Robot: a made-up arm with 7 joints.
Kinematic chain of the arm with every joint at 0, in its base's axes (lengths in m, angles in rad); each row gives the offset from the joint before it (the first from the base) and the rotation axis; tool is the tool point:
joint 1: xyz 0 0.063 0 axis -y
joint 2: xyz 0 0.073 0 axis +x
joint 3: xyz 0 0 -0.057 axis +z
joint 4: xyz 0 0 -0.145 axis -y
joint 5: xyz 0 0 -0.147 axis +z
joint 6: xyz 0 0 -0.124 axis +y
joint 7: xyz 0 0 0 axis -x
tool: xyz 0 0 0
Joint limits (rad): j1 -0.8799..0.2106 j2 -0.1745..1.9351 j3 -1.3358..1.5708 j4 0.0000..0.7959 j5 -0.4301..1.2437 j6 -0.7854..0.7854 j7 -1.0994..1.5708
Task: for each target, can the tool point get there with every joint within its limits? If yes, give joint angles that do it. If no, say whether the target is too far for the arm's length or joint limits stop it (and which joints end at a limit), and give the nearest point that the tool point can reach.
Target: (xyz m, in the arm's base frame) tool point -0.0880 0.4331 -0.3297
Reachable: yes | joints -0.5658 0.4804 0.8347 0.5981 0.4722 0.3820 1.2894
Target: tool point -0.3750 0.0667 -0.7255
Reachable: no: too far | nearest point -0.2164 0.0960 -0.4187 | short by 0.347 m
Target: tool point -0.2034 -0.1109 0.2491
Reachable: no: joint limits stop it (at a limit: joint 1, joint 2, joint 3, joint 4) | nearest point -0.2433 -0.1174 -0.2597 | short by 0.510 m
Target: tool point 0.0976 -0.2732 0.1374
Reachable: no: joint limits stop it (at a limit: joint 1, joint 2, joint 4) | nearest point 0.1272 -0.1149 -0.3342 | short by 0.498 m
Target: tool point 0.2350 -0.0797 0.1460
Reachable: no: joint limits stop it (at a limit: joint 1, joint 2, joint 4) | nearest point 0.2182 -0.0578 -0.3250 | short by 0.472 m
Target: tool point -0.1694 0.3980 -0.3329
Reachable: yes | joints -0.7849 0.8130 -0.5935 0.5398 0.0577 -0.1753 0.4270
